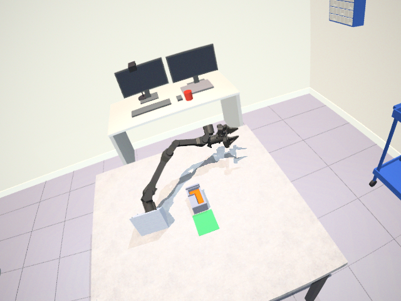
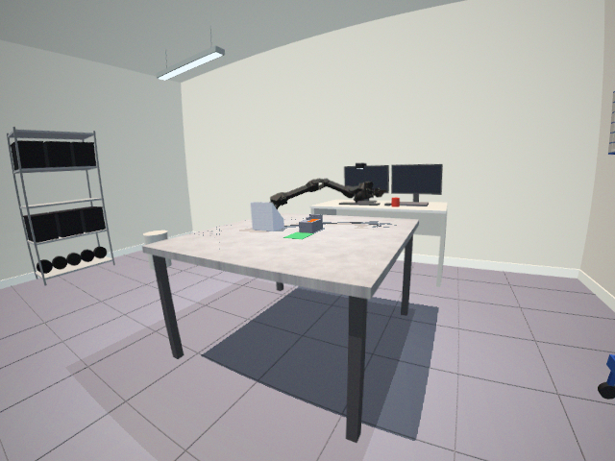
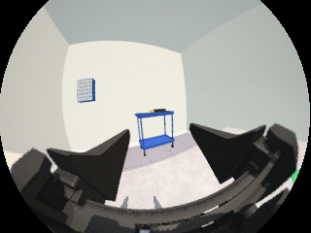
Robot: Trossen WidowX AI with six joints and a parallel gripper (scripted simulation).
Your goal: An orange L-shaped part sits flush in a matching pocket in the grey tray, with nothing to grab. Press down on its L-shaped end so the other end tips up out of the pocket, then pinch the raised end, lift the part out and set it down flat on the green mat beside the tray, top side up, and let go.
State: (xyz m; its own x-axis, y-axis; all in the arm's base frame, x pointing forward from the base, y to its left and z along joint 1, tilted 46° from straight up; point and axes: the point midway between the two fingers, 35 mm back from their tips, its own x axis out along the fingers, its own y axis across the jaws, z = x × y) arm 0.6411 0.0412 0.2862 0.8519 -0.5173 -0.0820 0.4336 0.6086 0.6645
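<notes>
Now: the orange L-shaped part 41 cm behind my gripper tip, 19 cm to the right of it and 18 cm below it. Round my gripper tip: green mat (42 cm behind, 35 cm to the right, 25 cm below).
</notes>
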